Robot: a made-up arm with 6 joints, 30 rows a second.
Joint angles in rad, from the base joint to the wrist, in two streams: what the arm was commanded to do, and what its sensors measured. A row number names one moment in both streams.
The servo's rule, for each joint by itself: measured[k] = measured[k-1] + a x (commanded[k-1-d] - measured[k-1]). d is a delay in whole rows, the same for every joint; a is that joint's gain. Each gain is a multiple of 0.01, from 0.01 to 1. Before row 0 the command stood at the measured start. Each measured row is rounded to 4 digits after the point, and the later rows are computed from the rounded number. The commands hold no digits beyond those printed.
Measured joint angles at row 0: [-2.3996, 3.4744, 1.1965, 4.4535, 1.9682, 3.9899]
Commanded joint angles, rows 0 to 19: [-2.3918, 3.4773, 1.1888, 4.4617, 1.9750, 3.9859]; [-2.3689, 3.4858, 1.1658, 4.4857, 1.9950, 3.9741]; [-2.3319, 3.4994, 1.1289, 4.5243, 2.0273, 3.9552]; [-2.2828, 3.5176, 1.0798, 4.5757, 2.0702, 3.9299]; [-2.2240, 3.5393, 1.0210, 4.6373, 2.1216, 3.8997]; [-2.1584, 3.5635, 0.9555, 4.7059, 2.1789, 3.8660]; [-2.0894, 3.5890, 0.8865, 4.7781, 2.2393, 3.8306]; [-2.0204, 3.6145, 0.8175, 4.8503, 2.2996, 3.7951]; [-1.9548, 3.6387, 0.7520, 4.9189, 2.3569, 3.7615]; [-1.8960, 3.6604, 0.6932, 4.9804, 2.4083, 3.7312]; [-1.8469, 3.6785, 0.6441, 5.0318, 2.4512, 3.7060]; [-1.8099, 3.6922, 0.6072, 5.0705, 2.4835, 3.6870]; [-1.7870, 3.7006, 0.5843, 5.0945, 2.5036, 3.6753]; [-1.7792, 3.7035, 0.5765, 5.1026, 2.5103, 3.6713]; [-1.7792, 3.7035, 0.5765, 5.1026, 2.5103, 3.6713]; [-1.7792, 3.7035, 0.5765, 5.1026, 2.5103, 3.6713]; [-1.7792, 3.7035, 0.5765, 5.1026, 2.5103, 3.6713]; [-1.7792, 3.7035, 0.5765, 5.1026, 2.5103, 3.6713]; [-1.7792, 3.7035, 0.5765, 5.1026, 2.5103, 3.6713]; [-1.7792, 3.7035, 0.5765, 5.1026, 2.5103, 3.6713]
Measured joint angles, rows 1 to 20: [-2.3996, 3.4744, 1.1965, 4.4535, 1.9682, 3.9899]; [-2.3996, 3.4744, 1.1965, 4.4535, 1.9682, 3.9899]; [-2.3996, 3.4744, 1.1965, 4.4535, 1.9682, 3.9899]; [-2.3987, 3.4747, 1.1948, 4.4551, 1.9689, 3.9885]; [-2.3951, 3.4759, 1.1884, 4.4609, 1.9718, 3.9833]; [-2.3875, 3.4785, 1.1753, 4.4729, 1.9779, 3.9732]; [-2.3749, 3.4828, 1.1543, 4.4924, 1.9881, 3.9576]; [-2.3568, 3.4890, 1.1250, 4.5199, 2.0028, 3.9368]; [-2.3330, 3.4972, 1.0877, 4.5552, 2.0222, 3.9113]; [-2.3038, 3.5073, 1.0434, 4.5976, 2.0461, 3.8822]; [-2.2698, 3.5191, 0.9937, 4.6456, 2.0740, 3.8508]; [-2.2320, 3.5323, 0.9405, 4.6975, 2.1051, 3.8187]; [-2.1917, 3.5464, 0.8861, 4.7513, 2.1385, 3.7872]; [-2.1503, 3.5609, 0.8329, 4.8046, 2.1729, 3.7580]; [-2.1095, 3.5753, 0.7832, 4.8551, 2.2071, 3.7324]; [-2.0708, 3.5891, 0.7394, 4.9006, 2.2397, 3.7118]; [-2.0358, 3.6017, 0.7036, 4.9390, 2.2695, 3.6972]; [-2.0050, 3.6129, 0.6756, 4.9701, 2.2960, 3.6879]; [-1.9779, 3.6229, 0.6538, 4.9953, 2.3196, 3.6819]; [-1.9541, 3.6318, 0.6368, 5.0157, 2.3406, 3.6781]
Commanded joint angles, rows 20 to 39: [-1.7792, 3.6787, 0.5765, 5.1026, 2.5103, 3.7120]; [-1.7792, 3.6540, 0.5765, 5.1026, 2.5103, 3.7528]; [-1.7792, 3.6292, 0.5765, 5.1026, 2.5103, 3.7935]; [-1.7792, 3.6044, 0.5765, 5.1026, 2.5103, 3.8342]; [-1.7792, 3.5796, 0.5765, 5.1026, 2.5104, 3.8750]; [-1.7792, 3.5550, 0.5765, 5.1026, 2.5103, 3.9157]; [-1.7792, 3.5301, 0.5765, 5.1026, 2.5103, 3.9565]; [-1.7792, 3.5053, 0.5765, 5.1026, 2.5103, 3.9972]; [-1.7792, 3.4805, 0.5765, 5.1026, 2.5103, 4.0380]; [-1.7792, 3.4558, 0.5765, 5.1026, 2.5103, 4.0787]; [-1.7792, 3.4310, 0.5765, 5.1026, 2.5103, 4.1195]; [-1.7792, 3.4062, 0.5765, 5.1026, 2.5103, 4.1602]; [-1.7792, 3.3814, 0.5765, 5.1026, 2.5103, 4.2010]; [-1.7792, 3.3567, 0.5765, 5.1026, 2.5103, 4.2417]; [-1.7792, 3.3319, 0.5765, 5.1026, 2.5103, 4.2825]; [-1.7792, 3.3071, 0.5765, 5.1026, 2.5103, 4.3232]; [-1.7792, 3.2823, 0.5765, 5.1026, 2.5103, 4.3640]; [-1.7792, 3.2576, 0.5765, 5.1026, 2.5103, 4.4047]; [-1.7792, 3.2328, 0.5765, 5.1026, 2.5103, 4.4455]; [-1.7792, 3.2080, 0.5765, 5.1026, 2.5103, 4.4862]
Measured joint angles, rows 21 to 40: [-1.9331, 3.6397, 0.6235, 5.0322, 2.3593, 3.6757]; [-1.9146, 3.6467, 0.6132, 5.0456, 2.3759, 3.6741]; [-1.8984, 3.6529, 0.6051, 5.0564, 2.3907, 3.6731]; [-1.8841, 3.6557, 0.5988, 5.0652, 2.4039, 3.6871]; [-1.8715, 3.6555, 0.5939, 5.0723, 2.4156, 3.7108]; [-1.8604, 3.6526, 0.5901, 5.0781, 2.4260, 3.7406]; [-1.8507, 3.6473, 0.5871, 5.0828, 2.4353, 3.7743]; [-1.8421, 3.6399, 0.5848, 5.0866, 2.4436, 3.8106]; [-1.8346, 3.6306, 0.5830, 5.0896, 2.4509, 3.8484]; [-1.8280, 3.6195, 0.5816, 5.0921, 2.4574, 3.8873]; [-1.8221, 3.6069, 0.5805, 5.0941, 2.4632, 3.9269]; [-1.8170, 3.5930, 0.5796, 5.0957, 2.4684, 3.9669]; [-1.8125, 3.5779, 0.5789, 5.0970, 2.4730, 4.0071]; [-1.8085, 3.5617, 0.5784, 5.0981, 2.4771, 4.0476]; [-1.8050, 3.5446, 0.5780, 5.0990, 2.4808, 4.0881]; [-1.8019, 3.5266, 0.5777, 5.0997, 2.4840, 4.1287]; [-1.7992, 3.5079, 0.5774, 5.1003, 2.4869, 4.1694]; [-1.7968, 3.4885, 0.5772, 5.1007, 2.4895, 4.2101]; [-1.7947, 3.4685, 0.5770, 5.1011, 2.4918, 4.2508]; [-1.7928, 3.4480, 0.5769, 5.1014, 2.4938, 4.2916]
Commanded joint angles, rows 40 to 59: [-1.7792, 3.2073, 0.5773, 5.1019, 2.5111, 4.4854]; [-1.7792, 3.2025, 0.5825, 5.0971, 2.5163, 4.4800]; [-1.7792, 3.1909, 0.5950, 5.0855, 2.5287, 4.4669]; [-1.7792, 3.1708, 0.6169, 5.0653, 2.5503, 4.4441]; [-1.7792, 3.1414, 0.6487, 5.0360, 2.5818, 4.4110]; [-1.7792, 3.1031, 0.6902, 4.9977, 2.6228, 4.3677]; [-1.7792, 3.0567, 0.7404, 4.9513, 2.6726, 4.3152]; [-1.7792, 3.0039, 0.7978, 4.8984, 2.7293, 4.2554]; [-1.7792, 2.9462, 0.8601, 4.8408, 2.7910, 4.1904]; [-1.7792, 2.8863, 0.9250, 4.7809, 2.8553, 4.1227]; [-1.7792, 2.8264, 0.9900, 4.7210, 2.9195, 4.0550]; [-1.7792, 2.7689, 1.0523, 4.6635, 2.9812, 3.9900]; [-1.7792, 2.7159, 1.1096, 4.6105, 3.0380, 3.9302]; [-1.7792, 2.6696, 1.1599, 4.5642, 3.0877, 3.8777]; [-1.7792, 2.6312, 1.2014, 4.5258, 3.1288, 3.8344]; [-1.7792, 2.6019, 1.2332, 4.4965, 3.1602, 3.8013]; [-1.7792, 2.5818, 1.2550, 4.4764, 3.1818, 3.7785]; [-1.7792, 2.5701, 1.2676, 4.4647, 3.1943, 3.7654]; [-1.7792, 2.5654, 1.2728, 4.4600, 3.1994, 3.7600]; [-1.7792, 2.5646, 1.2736, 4.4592, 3.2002, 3.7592]
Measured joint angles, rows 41 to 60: [-1.7912, 3.4271, 0.5768, 5.1016, 2.4956, 4.3323]; [-1.7898, 3.4057, 0.5767, 5.1018, 2.4972, 4.3731]; [-1.7885, 3.3840, 0.5767, 5.1020, 2.4986, 4.4138]; [-1.7874, 3.3646, 0.5768, 5.1020, 2.5000, 4.4396]; [-1.7864, 3.3468, 0.5781, 5.1011, 2.5018, 4.4541]; [-1.7855, 3.3297, 0.5818, 5.0981, 2.5048, 4.4587]; [-1.7847, 3.3122, 0.5895, 5.0919, 2.5098, 4.4534]; [-1.7840, 3.2934, 0.6025, 5.0813, 2.5177, 4.4381]; [-1.7834, 3.2725, 0.6218, 5.0654, 2.5293, 4.4128]; [-1.7829, 3.2488, 0.6479, 5.0437, 2.5451, 4.3777]; [-1.7825, 3.2219, 0.6809, 5.0161, 2.5654, 4.3337]; [-1.7821, 3.1916, 0.7203, 4.9828, 2.5902, 4.2821]; [-1.7818, 3.1580, 0.7653, 4.9444, 2.6194, 4.2247]; [-1.7815, 3.1215, 0.8147, 4.9020, 2.6524, 4.1636]; [-1.7812, 3.0827, 0.8670, 4.8567, 2.6886, 4.1011]; [-1.7810, 3.0424, 0.9204, 4.8099, 2.7270, 4.0396]; [-1.7808, 3.0014, 0.9731, 4.7632, 2.7667, 3.9813]; [-1.7806, 2.9607, 1.0233, 4.7181, 2.8065, 3.9284]; [-1.7804, 2.9212, 1.0695, 4.6760, 2.8454, 3.8826]; [-1.7803, 2.8839, 1.1103, 4.6381, 2.8824, 3.8451]
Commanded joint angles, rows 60 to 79: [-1.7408, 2.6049, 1.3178, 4.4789, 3.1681, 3.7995]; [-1.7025, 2.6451, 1.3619, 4.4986, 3.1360, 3.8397]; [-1.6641, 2.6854, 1.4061, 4.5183, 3.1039, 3.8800]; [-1.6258, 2.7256, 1.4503, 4.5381, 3.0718, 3.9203]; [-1.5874, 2.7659, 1.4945, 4.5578, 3.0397, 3.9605]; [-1.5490, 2.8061, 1.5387, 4.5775, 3.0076, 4.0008]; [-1.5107, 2.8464, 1.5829, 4.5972, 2.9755, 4.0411]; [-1.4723, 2.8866, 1.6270, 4.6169, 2.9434, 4.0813]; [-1.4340, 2.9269, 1.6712, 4.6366, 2.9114, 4.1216]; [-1.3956, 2.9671, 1.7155, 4.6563, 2.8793, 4.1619]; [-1.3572, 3.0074, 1.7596, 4.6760, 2.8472, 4.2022]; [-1.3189, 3.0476, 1.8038, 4.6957, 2.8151, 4.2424]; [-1.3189, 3.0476, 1.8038, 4.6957, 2.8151, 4.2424]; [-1.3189, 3.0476, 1.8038, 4.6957, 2.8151, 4.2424]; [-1.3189, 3.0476, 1.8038, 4.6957, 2.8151, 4.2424]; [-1.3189, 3.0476, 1.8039, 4.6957, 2.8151, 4.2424]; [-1.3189, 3.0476, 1.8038, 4.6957, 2.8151, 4.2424]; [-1.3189, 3.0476, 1.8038, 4.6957, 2.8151, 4.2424]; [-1.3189, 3.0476, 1.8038, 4.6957, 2.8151, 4.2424]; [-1.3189, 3.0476, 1.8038, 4.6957, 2.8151, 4.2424]
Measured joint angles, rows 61 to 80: [-1.7802, 2.8494, 1.1449, 4.6052, 2.9167, 3.8164]; [-1.7801, 2.8182, 1.1730, 4.5776, 2.9478, 3.7961]; [-1.7800, 2.7903, 1.1951, 4.5551, 2.9756, 3.7828]; [-1.7753, 2.7699, 1.2221, 4.5406, 2.9968, 3.7888]; [-1.7666, 2.7562, 1.2529, 4.5326, 3.0121, 3.8071]; [-1.7543, 2.7484, 1.2866, 4.5299, 3.0222, 3.8333]; [-1.7389, 2.7459, 1.3226, 4.5315, 3.0277, 3.8646]; [-1.7207, 2.7481, 1.3604, 4.5365, 3.0290, 3.8991]; [-1.7001, 2.7545, 1.3996, 4.5443, 3.0266, 3.9357]; [-1.6774, 2.7646, 1.4399, 4.5544, 3.0210, 3.9736]; [-1.6528, 2.7780, 1.4811, 4.5663, 3.0125, 4.0124]; [-1.6265, 2.7944, 1.5229, 4.5797, 3.0014, 4.0517]; [-1.5988, 2.8134, 1.5653, 4.5943, 2.9880, 4.0914]; [-1.5698, 2.8347, 1.6080, 4.6098, 2.9725, 4.1313]; [-1.5397, 2.8581, 1.6511, 4.6261, 2.9552, 4.1713]; [-1.5132, 2.8789, 1.6847, 4.6393, 2.9398, 4.1969]; [-1.4899, 2.8975, 1.7109, 4.6500, 2.9261, 4.2133]; [-1.4694, 2.9140, 1.7313, 4.6587, 2.9139, 4.2238]; [-1.4513, 2.9287, 1.7473, 4.6657, 2.9030, 4.2305]; [-1.4354, 2.9418, 1.7597, 4.6714, 2.8933, 4.2348]
